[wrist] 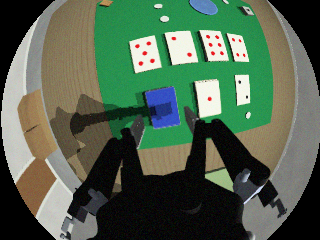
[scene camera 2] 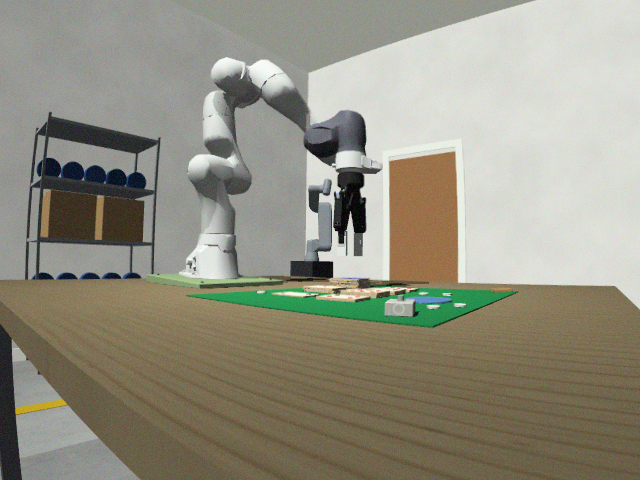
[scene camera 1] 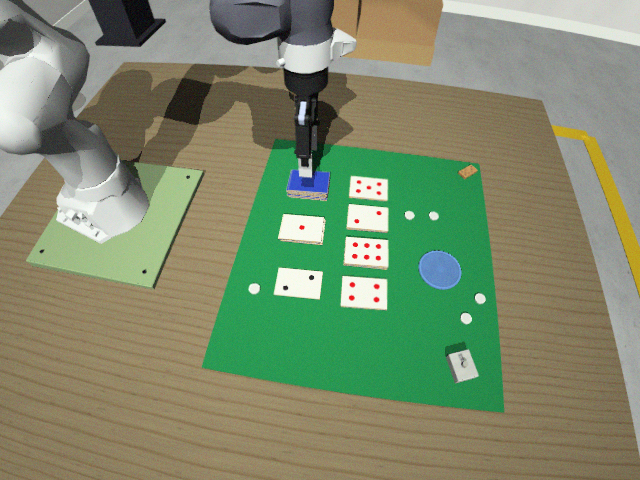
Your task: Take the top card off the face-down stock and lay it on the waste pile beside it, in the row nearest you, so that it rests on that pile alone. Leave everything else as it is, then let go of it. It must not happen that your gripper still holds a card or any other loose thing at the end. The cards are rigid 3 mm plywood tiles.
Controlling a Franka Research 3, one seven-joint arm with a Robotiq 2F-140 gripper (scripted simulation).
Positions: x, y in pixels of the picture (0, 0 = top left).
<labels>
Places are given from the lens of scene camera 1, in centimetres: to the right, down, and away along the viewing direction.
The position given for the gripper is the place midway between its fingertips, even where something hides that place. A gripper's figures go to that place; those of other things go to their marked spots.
gripper (scene camera 1: 308, 161): -2, -17, 76
grey block (scene camera 1: 462, 367): 25, 22, 60
card (scene camera 1: 319, 183): 0, -13, 81
card (scene camera 1: 298, 283): -4, 9, 71
</labels>
